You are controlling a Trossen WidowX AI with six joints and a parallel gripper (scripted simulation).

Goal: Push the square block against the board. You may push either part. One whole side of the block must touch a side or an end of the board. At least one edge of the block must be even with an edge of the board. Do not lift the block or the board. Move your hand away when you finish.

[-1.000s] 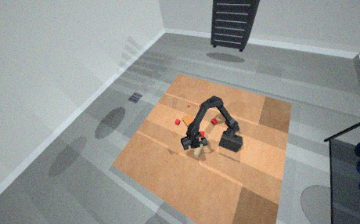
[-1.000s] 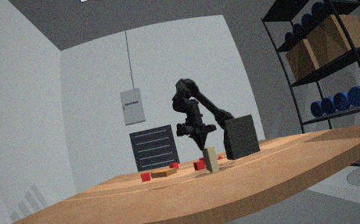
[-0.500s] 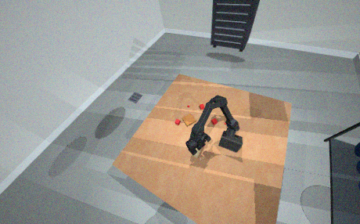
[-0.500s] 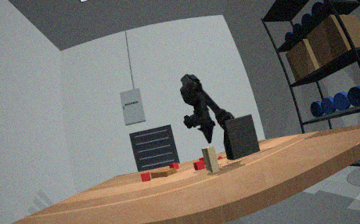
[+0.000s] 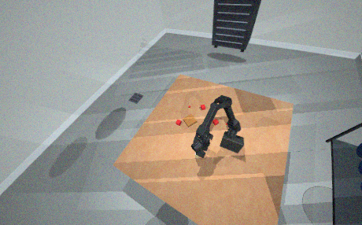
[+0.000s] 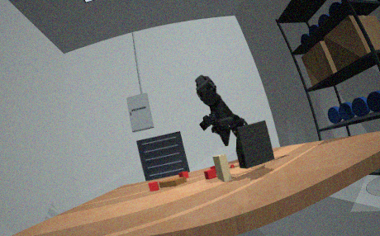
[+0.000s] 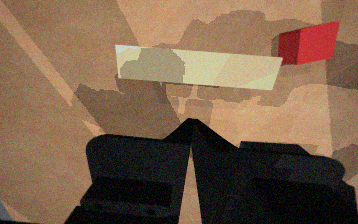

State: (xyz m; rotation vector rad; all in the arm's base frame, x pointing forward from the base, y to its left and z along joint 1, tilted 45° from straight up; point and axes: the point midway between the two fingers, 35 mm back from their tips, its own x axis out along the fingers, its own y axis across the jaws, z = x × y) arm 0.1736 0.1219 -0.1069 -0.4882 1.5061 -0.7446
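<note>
The board lies 8 cm below my gripper tip, 4 cm ahead of it and 1 cm to the right of it. The rest, counted from my gripper tip: square block: 26 cm to the right, 23 cm ahead, 12 cm below.
</note>
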